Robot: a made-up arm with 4 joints.
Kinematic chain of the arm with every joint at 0, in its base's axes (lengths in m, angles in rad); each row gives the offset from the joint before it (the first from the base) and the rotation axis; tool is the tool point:
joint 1: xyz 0 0 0.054 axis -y
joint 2: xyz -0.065 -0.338 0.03 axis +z
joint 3: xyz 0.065 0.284 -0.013 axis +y
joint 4: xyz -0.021 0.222 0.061 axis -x
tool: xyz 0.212 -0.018 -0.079
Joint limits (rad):
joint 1: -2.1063..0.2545
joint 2: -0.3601..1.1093
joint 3: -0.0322..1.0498
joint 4: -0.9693..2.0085
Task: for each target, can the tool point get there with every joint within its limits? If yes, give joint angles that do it. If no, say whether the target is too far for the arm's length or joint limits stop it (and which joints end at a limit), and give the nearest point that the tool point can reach.
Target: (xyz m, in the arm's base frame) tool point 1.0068 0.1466 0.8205
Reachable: no: too far | nearest point 0.2525 0.1409 0.4313 | short by 0.849 m
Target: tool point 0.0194 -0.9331 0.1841
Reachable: no: joint limits stop it (at a limit: joint 1, joint 2, joint 3) | nearest point 0.2901 -0.0297 0.2192 | short by 0.944 m
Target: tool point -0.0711 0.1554 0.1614
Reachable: yes | joints -1.7102 0.5866 0.9272 1.6362
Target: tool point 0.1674 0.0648 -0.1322
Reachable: yes | joints -0.9097 -0.0929 0.4357 1.7095
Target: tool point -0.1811 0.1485 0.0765
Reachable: yes | joints -0.3930 0.7394 0.4698 0.8647
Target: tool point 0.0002 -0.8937 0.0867
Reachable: no: joint limits stop it (at a limit: joint 1, joint 2) | nearest point 0.3140 -0.0336 0.1684 | short by 0.919 m
